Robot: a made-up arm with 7 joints.
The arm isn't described. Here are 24 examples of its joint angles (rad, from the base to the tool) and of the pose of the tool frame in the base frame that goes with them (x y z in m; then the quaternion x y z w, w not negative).
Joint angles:
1: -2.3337 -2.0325 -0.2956 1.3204 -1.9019 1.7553 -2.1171
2: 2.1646 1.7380 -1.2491 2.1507 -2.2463 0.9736 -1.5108
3: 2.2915 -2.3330 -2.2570 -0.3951 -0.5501 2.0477 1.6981
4: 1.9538 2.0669 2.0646 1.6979 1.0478 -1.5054 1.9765
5: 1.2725 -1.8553 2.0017 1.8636 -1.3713 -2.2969 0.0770
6: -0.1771 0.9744 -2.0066 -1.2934 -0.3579 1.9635 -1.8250
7: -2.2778 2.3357 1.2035 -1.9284 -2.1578 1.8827 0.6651
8: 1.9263 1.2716 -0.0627 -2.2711 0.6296 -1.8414 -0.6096
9: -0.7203 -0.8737 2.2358 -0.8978 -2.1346 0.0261 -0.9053
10: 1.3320 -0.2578 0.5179 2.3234 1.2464 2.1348 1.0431
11: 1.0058 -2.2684 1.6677 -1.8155 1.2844 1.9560 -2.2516
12: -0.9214 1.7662 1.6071 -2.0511 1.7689 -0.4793 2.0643
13: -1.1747 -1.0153 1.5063 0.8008 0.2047 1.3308 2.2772
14: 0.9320 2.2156 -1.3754 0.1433 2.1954 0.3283 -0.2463
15: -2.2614 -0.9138 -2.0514 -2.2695 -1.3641 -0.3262 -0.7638
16: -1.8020 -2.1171 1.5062 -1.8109 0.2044 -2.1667 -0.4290
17: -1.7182 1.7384 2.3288 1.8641 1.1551 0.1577 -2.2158
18: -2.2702 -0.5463 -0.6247 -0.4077 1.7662 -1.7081 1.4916
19: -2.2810 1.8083 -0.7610 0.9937 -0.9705 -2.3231 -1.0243
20: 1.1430 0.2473 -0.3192 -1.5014 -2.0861 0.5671 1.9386
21: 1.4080 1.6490 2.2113 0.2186 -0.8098 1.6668 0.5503
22: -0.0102 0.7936 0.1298 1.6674 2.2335 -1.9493 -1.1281
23: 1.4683 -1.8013 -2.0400 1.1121 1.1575 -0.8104 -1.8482
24: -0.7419 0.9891 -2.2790 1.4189 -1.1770 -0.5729 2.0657
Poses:
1: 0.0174 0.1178 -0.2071 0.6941 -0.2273 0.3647 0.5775
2: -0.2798 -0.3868 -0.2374 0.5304 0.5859 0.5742 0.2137
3: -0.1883 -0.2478 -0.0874 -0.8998 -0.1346 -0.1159 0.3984
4: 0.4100 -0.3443 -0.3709 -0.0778 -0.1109 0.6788 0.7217
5: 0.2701 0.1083 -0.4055 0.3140 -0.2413 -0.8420 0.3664
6: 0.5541 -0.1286 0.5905 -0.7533 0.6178 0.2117 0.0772
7: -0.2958 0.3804 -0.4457 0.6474 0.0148 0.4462 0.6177
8: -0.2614 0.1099 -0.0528 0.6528 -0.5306 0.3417 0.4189
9: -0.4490 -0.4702 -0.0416 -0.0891 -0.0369 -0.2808 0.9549
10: 0.2177 0.2438 -0.4379 0.2751 0.3123 -0.7731 0.4787
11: -0.4245 0.2626 0.2262 -0.0308 0.2506 -0.9027 0.3484
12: 0.6158 -0.4718 0.7658 -0.1013 0.9070 0.3481 0.2141
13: 0.4168 -0.2840 0.0771 -0.2183 -0.9491 0.1162 0.1948
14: 0.4673 -0.9071 -0.0086 -0.2302 -0.1735 0.5844 0.7585
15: 0.7743 -0.1421 0.3466 -0.6459 0.2344 0.7213 0.0873
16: 0.3162 0.0516 0.4284 0.5510 0.6410 -0.4806 0.2336
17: -0.6764 -0.1787 0.1688 -0.0240 0.2738 -0.0608 0.9596
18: 0.4514 0.3781 0.5525 0.9216 -0.1205 -0.3640 0.0610
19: -0.1729 -0.4049 0.3639 -0.6638 0.4554 0.1204 0.5809
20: 0.0020 -0.1092 0.6731 0.1492 0.9749 -0.0617 0.1533
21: -0.5427 -0.2917 -0.0516 -0.3841 0.2103 -0.0240 0.8987
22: 0.0880 -0.3084 0.2441 0.5560 0.7842 -0.2715 0.0471
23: 0.6196 -0.0183 -0.1222 -0.1492 -0.8909 0.3717 0.2144
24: 0.3492 -0.1410 0.4896 -0.4093 0.8891 0.1687 0.1161
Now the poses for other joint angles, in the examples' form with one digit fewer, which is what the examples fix.
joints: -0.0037 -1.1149 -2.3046 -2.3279 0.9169 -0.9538 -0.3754
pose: -0.511 -0.162 0.707 0.554 0.491 -0.258 0.621
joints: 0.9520 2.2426 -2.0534 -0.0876 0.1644 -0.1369 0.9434
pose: 0.291 0.576 0.129 0.156 0.117 -0.835 0.515
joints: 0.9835 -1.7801 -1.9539 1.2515 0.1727 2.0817 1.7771
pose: -0.509 0.036 -0.002 -0.592 0.660 -0.102 0.452
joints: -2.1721 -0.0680 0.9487 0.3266 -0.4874 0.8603 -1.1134
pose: 0.235 0.454 0.319 -0.245 0.743 -0.618 0.083
